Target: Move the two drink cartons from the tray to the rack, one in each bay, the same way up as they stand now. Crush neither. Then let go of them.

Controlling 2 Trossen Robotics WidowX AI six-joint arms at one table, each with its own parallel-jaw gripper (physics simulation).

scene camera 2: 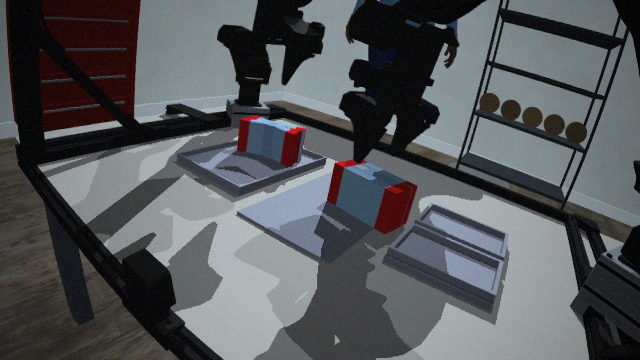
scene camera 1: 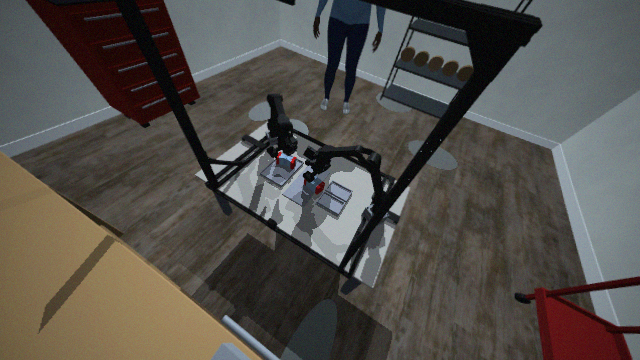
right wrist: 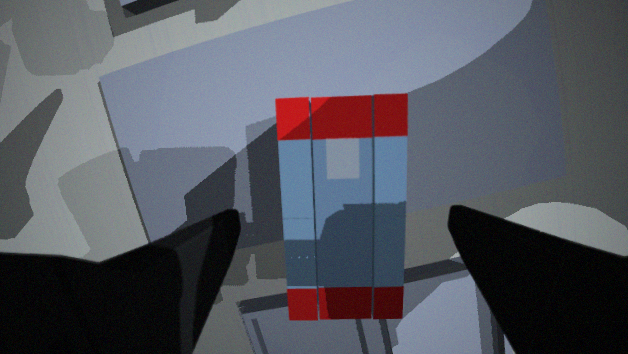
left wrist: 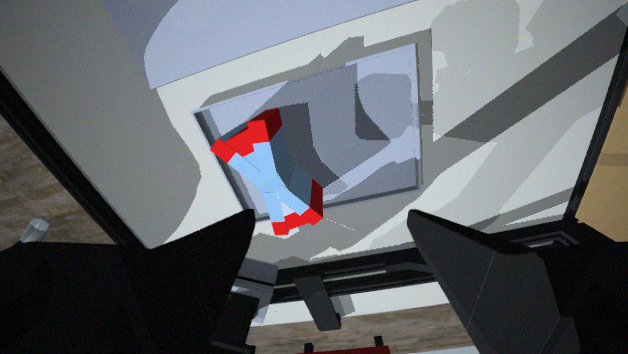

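Seen in the pictures: left gripper, fingertip midpoint: (scene camera 2: 262,84) (scene camera 1: 281,154) (left wrist: 331,216); right gripper, fingertip midpoint: (scene camera 2: 375,158) (scene camera 1: 314,177) (right wrist: 343,218); left arm's base, origin of the base link: (scene camera 2: 247,103) (scene camera 1: 274,134) (left wrist: 239,304).
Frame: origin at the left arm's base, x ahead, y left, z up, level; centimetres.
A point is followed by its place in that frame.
One blue carton with red ends (scene camera 1: 286,160) @[x 27.9, y -1.3, z 0.2 cm] (scene camera 2: 267,140) @[x 27.5, y -2.0, z -1.4 cm] (left wrist: 270,175) @[x 27.8, y -0.7, z 1.8 cm] stands in the grey tray (scene camera 2: 240,190) @[x 43.3, y -10.7, z -4.6 cm] (left wrist: 380,110) @[x 36.4, y -10.6, z -5.0 cm]; its middle is pinched narrow. The other carton (scene camera 1: 314,186) @[x 54.9, y 6.4, z 0.9 cm] (scene camera 2: 356,192) @[x 51.6, y 5.1, z -1.2 cm] (right wrist: 345,185) @[x 49.6, y 7.8, z 1.6 cm] has straight sides and stands at the right part of a flat grey pad (scene camera 2: 285,215) (right wrist: 200,100). The two-bay rack (scene camera 1: 334,200) @[x 66.1, y 15.5, z -4.5 cm] (scene camera 2: 460,242) @[x 63.9, y 18.0, z -4.1 cm] holds no carton. My left gripper (scene camera 1: 282,148) @[x 31.1, y -5.6, z 10.4 cm] (scene camera 2: 270,80) @[x 31.1, y -5.6, z 10.4 cm] (left wrist: 331,216) @[x 31.1, y -5.6, z 10.4 cm] is open above the tray area. My right gripper (scene camera 1: 312,174) @[x 50.5, y 7.9, z 4.0 cm] (scene camera 2: 377,152) @[x 50.5, y 7.9, z 4.0 cm] (right wrist: 343,218) @[x 50.5, y 7.9, z 4.0 cm] is open above the carton on the pad, one finger to each side in the right wrist view.
The pad lies between the tray and the rack. A black frame (scene camera 2: 85,240) @[x 53.2, y -33.1, z -6.1 cm] surrounds the table, with a dark block (scene camera 2: 148,282) @[x 68.6, y -24.8, z -0.4 cm] on its front rail. A person (scene camera 1: 345,45), a red drawer cabinet (scene camera 1: 150,60) and a shelf unit (scene camera 1: 425,73) stand behind.
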